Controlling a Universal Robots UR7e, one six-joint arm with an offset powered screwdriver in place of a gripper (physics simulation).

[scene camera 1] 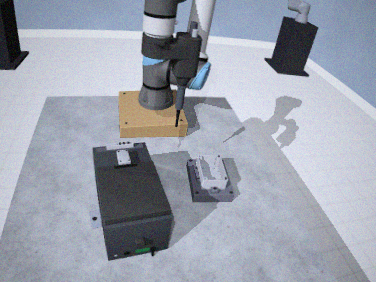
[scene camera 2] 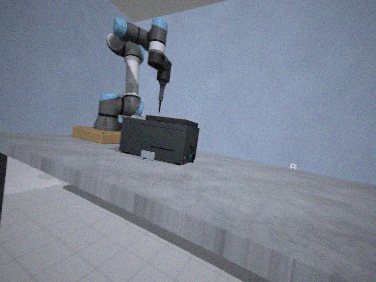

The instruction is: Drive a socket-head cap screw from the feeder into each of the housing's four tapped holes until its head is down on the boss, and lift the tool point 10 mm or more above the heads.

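Observation:
The screw feeder [scene camera 1: 131,192] [scene camera 2: 150,137] is a black box on the table, with several small dark screws [scene camera 1: 125,143] in a light strip at its far end. The light grey housing [scene camera 1: 214,184] sits in a dark fixture [scene camera 1: 215,197] to the right of the feeder. Dark spots show at the housing's corners, too small to tell heads from holes. The housing does not show in scene camera 2. My screwdriver [scene camera 1: 176,125] [scene camera 2: 159,110] points down, its tip in the air well above the table, apart from feeder and housing. Whether a screw is on its tip is too small to tell.
The arm stands on a wooden base [scene camera 1: 150,131] [scene camera 2: 95,135] behind the feeder and housing. A small tab [scene camera 1: 95,219] [scene camera 2: 148,155] sticks out from the feeder's side. Black pedestals [scene camera 1: 294,47] [scene camera 1: 9,37] stand on the floor beyond the table.

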